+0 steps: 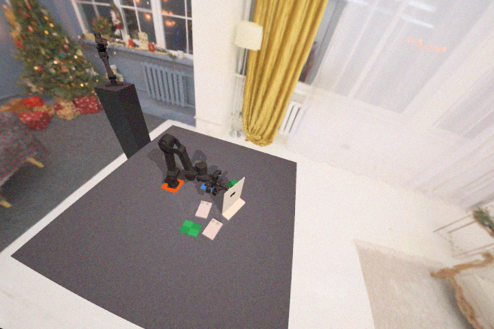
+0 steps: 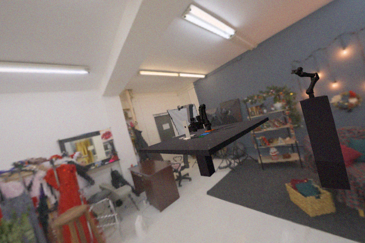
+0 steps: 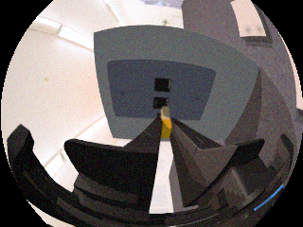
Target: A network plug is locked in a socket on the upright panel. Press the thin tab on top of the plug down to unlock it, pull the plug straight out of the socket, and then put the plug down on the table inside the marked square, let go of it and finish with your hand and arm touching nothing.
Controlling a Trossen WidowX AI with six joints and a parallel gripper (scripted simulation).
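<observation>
The marked square lies 15 cm below my gripper tip, 14 cm behind it and 12 cm to the left of it. From my gripper tip the other things lie so: upright panel: 5 cm below, 4 cm ahead, 3 cm to the right.
</observation>
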